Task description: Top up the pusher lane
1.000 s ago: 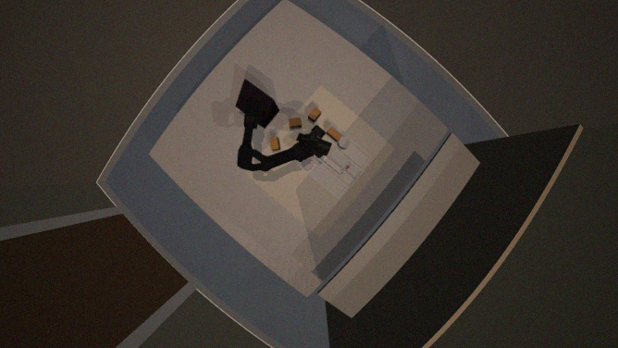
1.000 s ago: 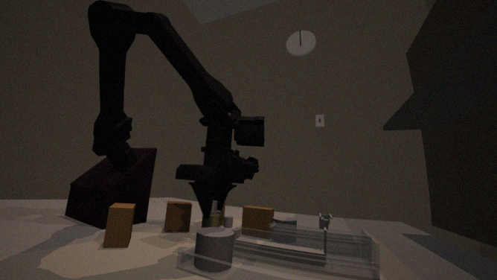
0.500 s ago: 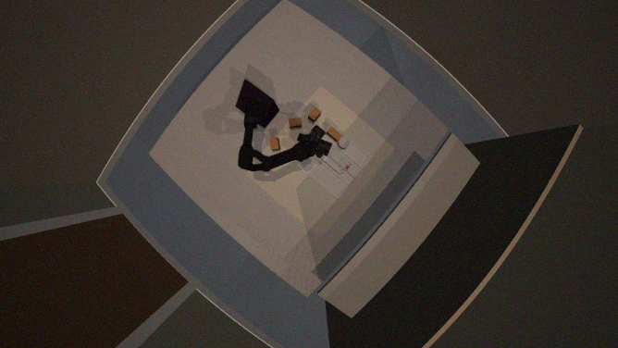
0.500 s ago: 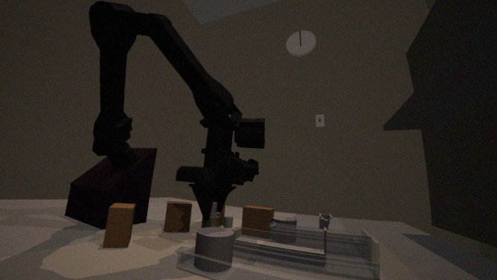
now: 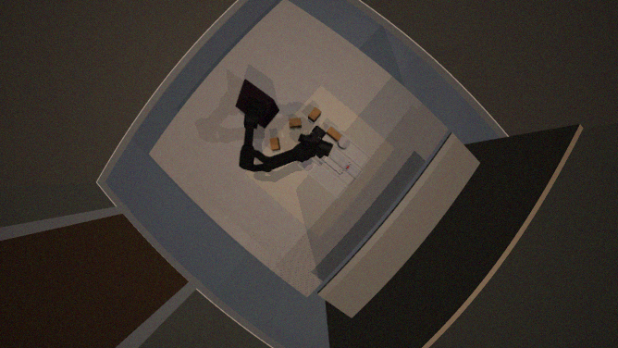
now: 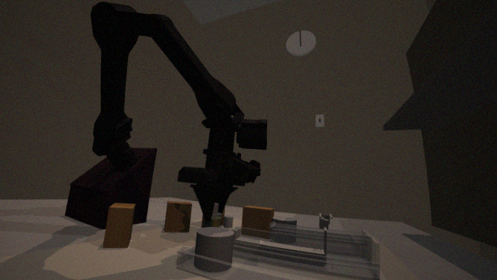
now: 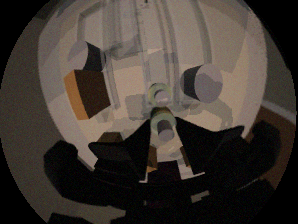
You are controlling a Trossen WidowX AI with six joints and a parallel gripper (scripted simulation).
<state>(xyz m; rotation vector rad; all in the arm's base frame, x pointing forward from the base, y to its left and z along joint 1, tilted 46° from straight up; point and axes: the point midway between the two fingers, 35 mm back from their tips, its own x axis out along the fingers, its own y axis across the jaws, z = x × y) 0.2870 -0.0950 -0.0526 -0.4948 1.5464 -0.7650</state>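
Right now my gripper tip is 18 cm short of the clear pusher lane fixture and 4 cm above it.
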